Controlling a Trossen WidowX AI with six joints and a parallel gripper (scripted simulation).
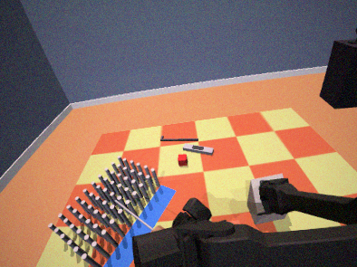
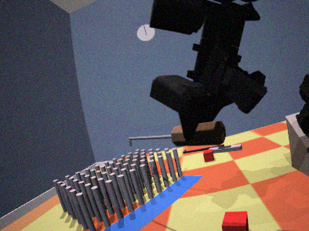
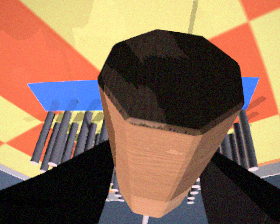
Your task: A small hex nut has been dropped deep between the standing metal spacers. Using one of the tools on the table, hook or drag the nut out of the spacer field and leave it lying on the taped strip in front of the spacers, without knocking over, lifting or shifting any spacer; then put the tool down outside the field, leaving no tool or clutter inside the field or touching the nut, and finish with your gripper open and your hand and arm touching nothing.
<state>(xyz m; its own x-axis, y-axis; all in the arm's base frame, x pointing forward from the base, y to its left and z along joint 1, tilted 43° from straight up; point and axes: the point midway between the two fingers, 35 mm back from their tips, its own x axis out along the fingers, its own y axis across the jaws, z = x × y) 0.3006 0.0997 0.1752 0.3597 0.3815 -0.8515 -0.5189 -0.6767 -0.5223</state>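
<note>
Now: gripper tip 15 cm short of the blue taped strip, 12 cm to the left of it and 20 cm above it. Also, from my gripper tip: flat grey tool 6 cm behind, 53 cm to the right, 18 cm below; hex nut 32 cm ahead, 16 cm to the right, 19 cm below.
</note>
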